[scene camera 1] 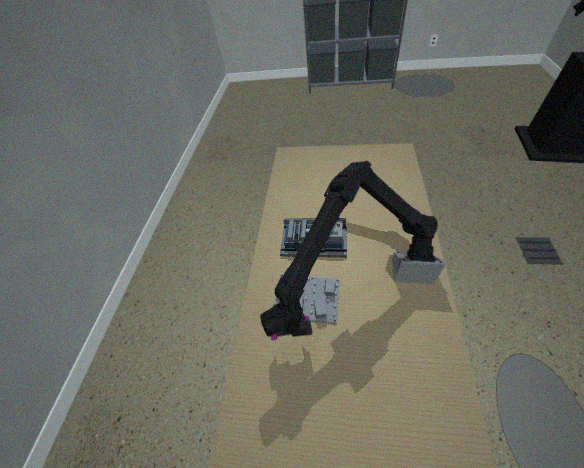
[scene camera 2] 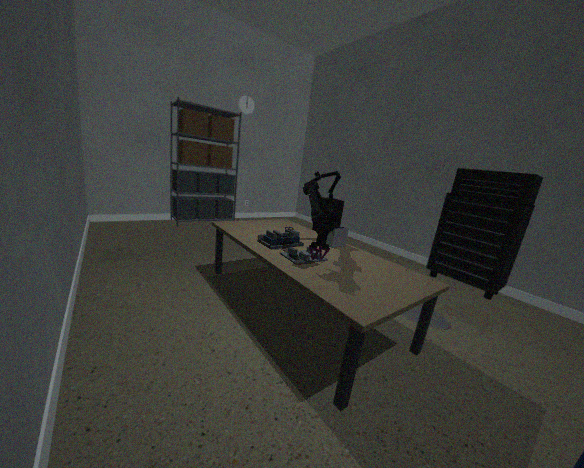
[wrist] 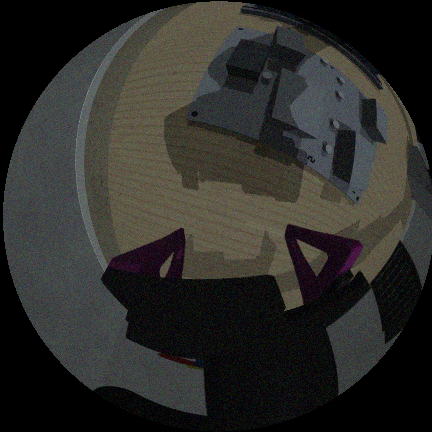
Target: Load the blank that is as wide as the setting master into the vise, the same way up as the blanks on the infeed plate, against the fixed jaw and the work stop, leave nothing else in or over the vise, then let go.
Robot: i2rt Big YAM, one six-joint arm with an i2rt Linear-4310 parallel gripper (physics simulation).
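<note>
My gripper (scene camera 1: 290, 327) (scene camera 2: 318, 251) (wrist: 237, 232) is open and empty, its magenta fingers wide apart. It hangs above the table beside the grey infeed plate (scene camera 1: 334, 302) (wrist: 220, 107). Several grey blanks stand on the plate: a dark block (wrist: 247, 60), a block (wrist: 290, 45) near the far edge, a long block (wrist: 287, 100) in the middle, a narrow block (wrist: 345, 155) and a small block (wrist: 369, 115). The blue-grey vise assembly (scene camera 1: 295, 237) (scene camera 2: 280, 239) lies beyond the plate, partly hidden by the arm. The setting master and the blanks' matching widths cannot be told.
Small round pegs (wrist: 335, 123) stand between the blanks. The arm's grey base block (scene camera 1: 417, 270) (scene camera 2: 340, 237) stands at the table's right side. The arm crosses over the vise assembly and plate in the first scene view. Its shadow falls across the wooden table (scene camera 1: 400, 425) (scene camera 2: 395, 295).
</note>
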